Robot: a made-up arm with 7 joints. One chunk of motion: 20 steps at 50 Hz.
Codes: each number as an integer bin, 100 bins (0 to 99) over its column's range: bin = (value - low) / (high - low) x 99, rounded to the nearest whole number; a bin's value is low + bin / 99 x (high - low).
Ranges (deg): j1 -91.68..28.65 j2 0..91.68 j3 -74.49..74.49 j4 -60.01..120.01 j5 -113..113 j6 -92.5..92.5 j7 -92.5..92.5
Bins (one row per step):
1: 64 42 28 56 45 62 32
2: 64 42 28 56 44 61 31
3: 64 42 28 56 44 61 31
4: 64 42 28 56 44 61 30
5: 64 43 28 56 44 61 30
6: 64 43 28 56 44 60 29
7: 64 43 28 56 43 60 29
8: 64 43 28 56 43 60 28
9: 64 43 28 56 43 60 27
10: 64 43 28 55 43 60 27
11: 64 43 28 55 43 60 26
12: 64 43 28 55 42 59 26
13: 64 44 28 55 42 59 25
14: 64 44 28 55 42 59 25
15: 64 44 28 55 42 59 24
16: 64 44 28 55 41 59 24
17: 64 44 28 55 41 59 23
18: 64 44 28 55 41 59 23
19: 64 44 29 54 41 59 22
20: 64 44 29 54 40 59 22
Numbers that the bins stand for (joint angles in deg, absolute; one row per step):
1: -13.89 38.89 -32.35 41.82 -10.27 23.36 -32.70
2: -13.89 38.89 -32.35 41.82 -12.56 21.49 -34.57
3: -13.89 38.89 -32.35 41.82 -12.56 21.49 -34.57
4: -13.89 38.89 -32.35 41.82 -12.56 21.49 -36.44
5: -13.89 39.82 -32.35 41.82 -12.56 21.49 -36.44
6: -13.89 39.82 -32.35 41.82 -12.56 19.62 -38.31
7: -13.89 39.82 -32.35 41.82 -14.84 19.62 -38.31
8: -13.89 39.82 -32.35 41.82 -14.84 19.62 -40.18
9: -13.89 39.82 -32.35 41.82 -14.84 19.62 -42.05
10: -13.89 39.82 -32.35 40.00 -14.84 19.62 -42.05
11: -13.89 39.82 -32.35 40.00 -14.84 19.62 -43.91
12: -13.89 39.82 -32.35 40.00 -17.12 17.75 -43.91
13: -13.89 40.75 -32.35 40.00 -17.12 17.75 -45.78
14: -13.89 40.75 -32.35 40.00 -17.12 17.75 -45.78
15: -13.89 40.75 -32.35 40.00 -17.12 17.75 -47.65
16: -13.89 40.75 -32.35 40.00 -19.40 17.75 -47.65
17: -13.89 40.75 -32.35 40.00 -19.40 17.75 -49.52
18: -13.89 40.75 -32.35 40.00 -19.40 17.75 -49.52
19: -13.89 40.75 -30.85 38.18 -19.40 17.75 -51.39
20: -13.89 40.75 -30.85 38.18 -21.69 17.75 -51.39

